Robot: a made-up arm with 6 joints.
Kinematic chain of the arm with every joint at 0, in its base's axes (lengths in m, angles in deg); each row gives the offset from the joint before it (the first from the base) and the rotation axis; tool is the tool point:
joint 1: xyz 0 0 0.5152 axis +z
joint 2: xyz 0.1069 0 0 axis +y
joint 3: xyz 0 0 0.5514 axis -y
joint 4: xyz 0 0 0.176 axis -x
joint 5: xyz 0.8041 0 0 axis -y
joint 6: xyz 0.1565 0 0 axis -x
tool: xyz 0 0 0
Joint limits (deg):
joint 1: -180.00..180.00
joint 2: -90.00..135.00
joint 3: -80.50..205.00
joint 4: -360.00..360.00
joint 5: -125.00..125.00
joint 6: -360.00..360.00
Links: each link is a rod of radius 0.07 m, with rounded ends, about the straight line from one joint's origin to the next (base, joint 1, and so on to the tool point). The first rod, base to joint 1, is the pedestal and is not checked.
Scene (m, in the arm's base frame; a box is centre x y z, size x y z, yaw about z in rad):
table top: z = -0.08
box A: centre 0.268 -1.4 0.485 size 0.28 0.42 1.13 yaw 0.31
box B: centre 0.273 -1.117 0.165 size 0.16 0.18 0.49 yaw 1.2
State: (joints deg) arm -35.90 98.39 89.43 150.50 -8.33 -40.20
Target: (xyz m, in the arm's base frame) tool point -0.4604 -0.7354 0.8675
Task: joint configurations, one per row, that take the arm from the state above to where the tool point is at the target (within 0.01 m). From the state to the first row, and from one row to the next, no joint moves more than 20 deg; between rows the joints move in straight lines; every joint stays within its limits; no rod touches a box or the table.
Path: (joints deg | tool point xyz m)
1: -50.59 81.08 93.16 150.86 -19.14 -43.67 | 0.9560 -1.2028 1.0158
2: -65.27 63.77 96.90 151.21 -29.95 -47.15 | 0.4908 -1.1555 1.4772
3: -79.96 46.47 100.63 151.57 -40.75 -50.62 | 0.0971 -0.8272 1.7986
4: -94.65 29.16 104.36 151.92 -51.56 -54.09 | -0.0844 -0.3253 1.9408
5: -109.34 11.85 108.10 152.28 -62.37 -57.57 | -0.0038 0.1839 1.8938
6: -110.11 29.44 118.20 149.73 -67.78 -55.08 | -0.1014 -0.0646 1.8650
7: -110.89 47.04 128.30 147.19 -73.19 -52.60 | -0.1975 -0.2897 1.7763
8: -111.66 64.63 138.40 144.64 -78.60 -50.12 | -0.2853 -0.4778 1.6374
9: -112.44 82.22 148.50 142.10 -84.00 -47.64 | -0.3593 -0.6195 1.4612
10: -113.22 99.81 158.60 139.55 -89.41 -45.16 | -0.4148 -0.7093 1.2633
11: -113.99 117.41 168.70 137.01 -94.82 -42.68 | -0.4487 -0.7468 1.0600
12: -114.77 135.00 178.80 134.46 -100.23 -40.20 | -0.4604 -0.7354 0.8675

